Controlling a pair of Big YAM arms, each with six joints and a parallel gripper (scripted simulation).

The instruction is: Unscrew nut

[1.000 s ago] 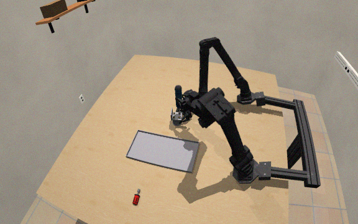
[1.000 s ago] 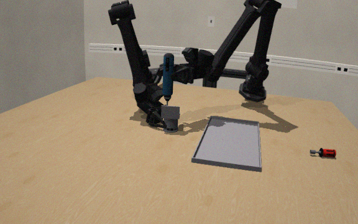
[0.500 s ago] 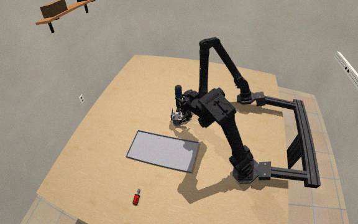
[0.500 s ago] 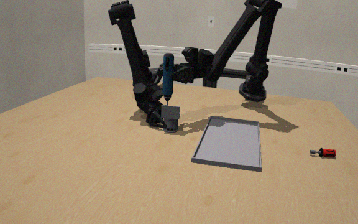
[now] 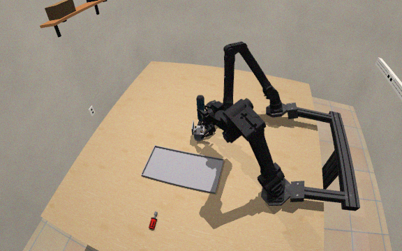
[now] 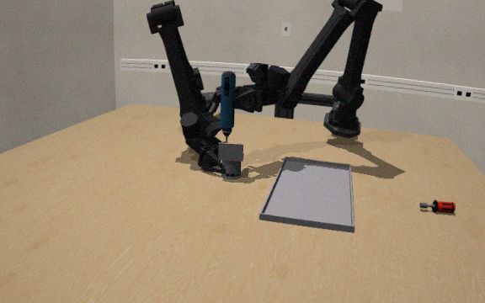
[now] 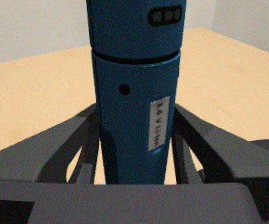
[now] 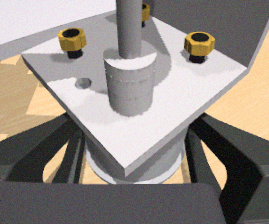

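My right hand is 5 cm below the grey bracket. The rest, counted from my right hand: shallow grey tray 4 cm ahead, 25 cm to the left, 2 cm below; small red-handled screwdriver 9 cm ahead, 59 cm to the left, 1 cm below.
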